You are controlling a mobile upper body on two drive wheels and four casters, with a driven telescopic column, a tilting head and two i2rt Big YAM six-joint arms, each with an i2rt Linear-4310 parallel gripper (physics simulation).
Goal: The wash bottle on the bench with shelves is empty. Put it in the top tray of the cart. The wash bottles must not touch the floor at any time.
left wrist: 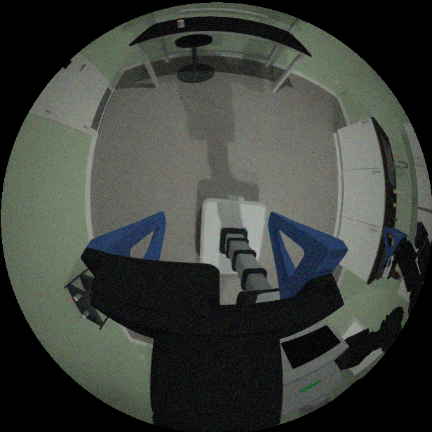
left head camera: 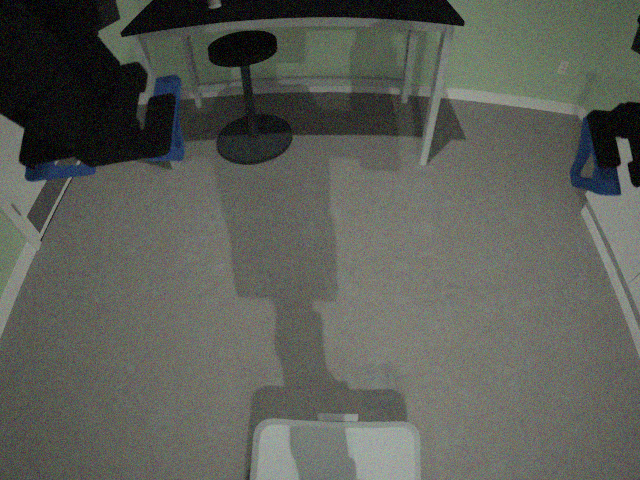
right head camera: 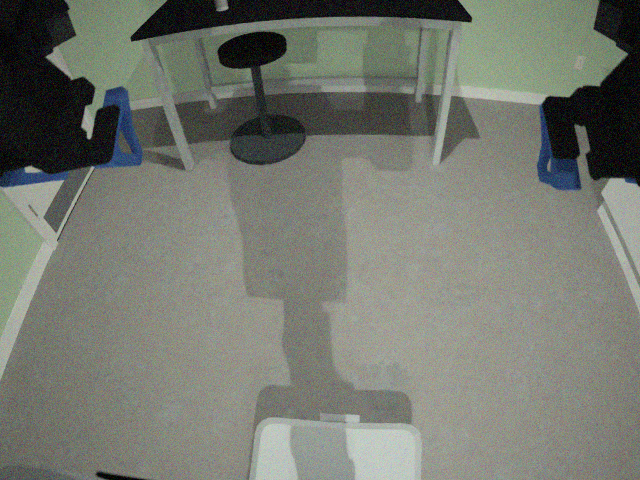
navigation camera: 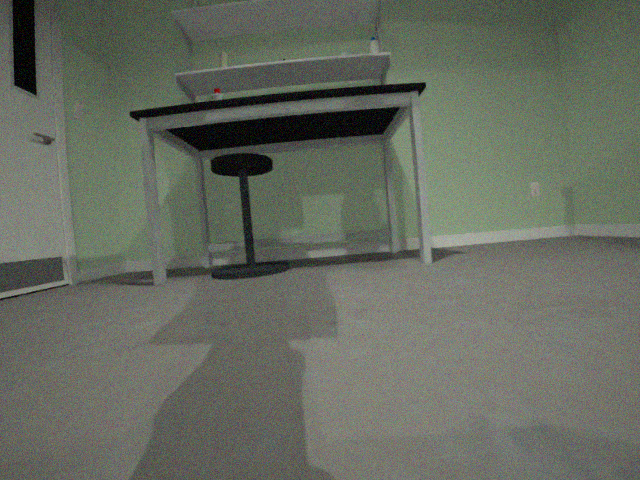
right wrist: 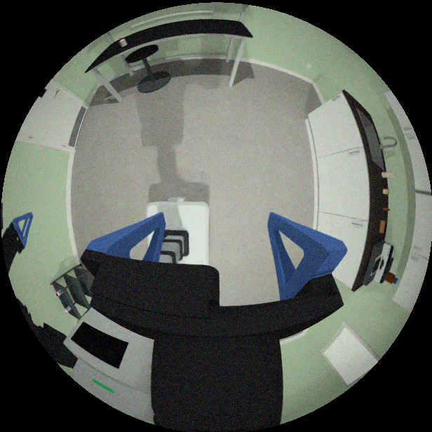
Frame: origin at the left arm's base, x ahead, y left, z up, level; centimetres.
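Where they show: left gripper, between the fingertips: (left head camera: 135, 160) (right head camera: 101, 166); right gripper, between the fingertips: (left head camera: 609, 180) (right head camera: 584, 174).
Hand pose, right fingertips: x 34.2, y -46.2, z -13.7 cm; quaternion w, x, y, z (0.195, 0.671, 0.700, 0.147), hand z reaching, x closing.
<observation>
After its pixels a point has its place.
A small white wash bottle with a red cap (left head camera: 214, 3) @[y 36.6, x 180.9, z -46.9 cm] (right head camera: 221, 5) @[y 36.6, x 181.0, z -46.5 cm] (left wrist: 180, 23) (right wrist: 123, 43) (navigation camera: 217, 94) @[y 36.6, x 181.6, z -39.0 cm] stands upright on the black-topped bench (left head camera: 330, 9) @[y -15.5, x 173.3, z -49.6 cm] (right head camera: 330, 9) @[y -13.2, x 172.8, z -49.6 cm] (left wrist: 235, 25) (right wrist: 190, 29) (navigation camera: 289, 97) @[y -5.2, x 169.5, z -52.0 cm], left of its middle. The dark cart (left wrist: 90, 305) (right wrist: 76, 290) shows at the lower left of both wrist views, with small white and red items at its top. My left gripper (left head camera: 116, 149) @[y -0.4, x 34.2, z -13.9 cm] (right head camera: 77, 155) @[y -0.4, x 34.2, z -13.9 cm] (left wrist: 216, 217) is open and empty, far from the bottle. My right gripper (right head camera: 594, 165) @[y -46.2, x 34.2, z -13.7 cm] (right wrist: 216, 217) is open and empty, also far away; it is partly cut off in the left head view.
A black round stool (left head camera: 242, 48) (right head camera: 252, 50) (navigation camera: 241, 164) stands at the bench's front left. Shelves (navigation camera: 289, 72) hang above the bench. A white door (navigation camera: 31, 180) @[y 151.2, x 171.5, z -75.8 cm] is at the left. White cabinets (left wrist: 364, 180) (right wrist: 345, 175) line the right wall. My white base (left head camera: 320, 449) @[y -17.4, x 22.4, z -115.0 cm] is below.
</observation>
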